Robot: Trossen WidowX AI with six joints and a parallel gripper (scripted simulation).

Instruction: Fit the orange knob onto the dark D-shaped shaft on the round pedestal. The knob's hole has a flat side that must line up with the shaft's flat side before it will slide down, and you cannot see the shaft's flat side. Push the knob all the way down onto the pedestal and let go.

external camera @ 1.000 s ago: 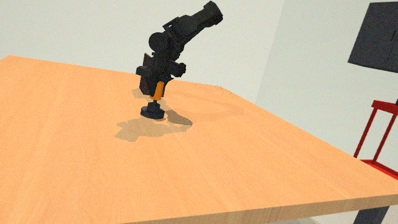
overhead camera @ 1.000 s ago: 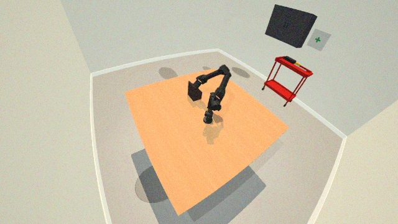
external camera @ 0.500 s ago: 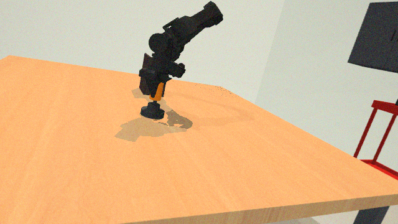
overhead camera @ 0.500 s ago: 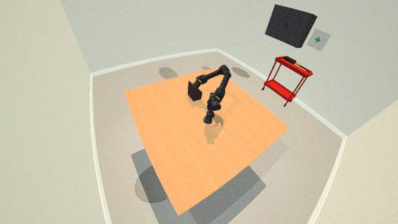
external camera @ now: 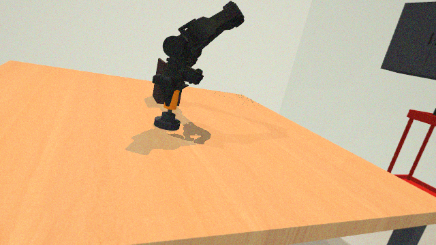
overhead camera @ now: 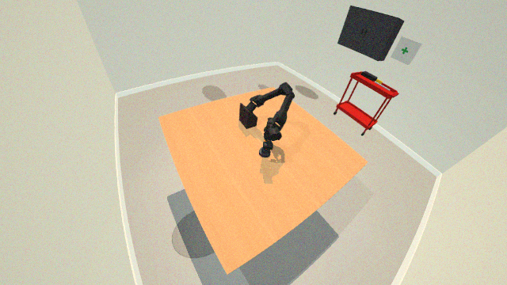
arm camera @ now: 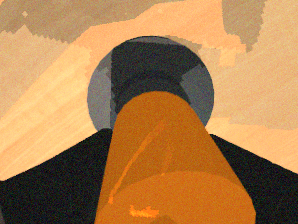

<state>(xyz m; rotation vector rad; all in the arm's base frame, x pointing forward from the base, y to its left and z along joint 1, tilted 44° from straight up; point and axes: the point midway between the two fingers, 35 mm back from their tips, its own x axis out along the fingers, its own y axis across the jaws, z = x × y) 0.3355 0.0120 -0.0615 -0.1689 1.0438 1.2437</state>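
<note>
Right now my gripper tip is 2 cm below the orange knob. Round my gripper tip: round dark pedestal 4 cm below.
</note>
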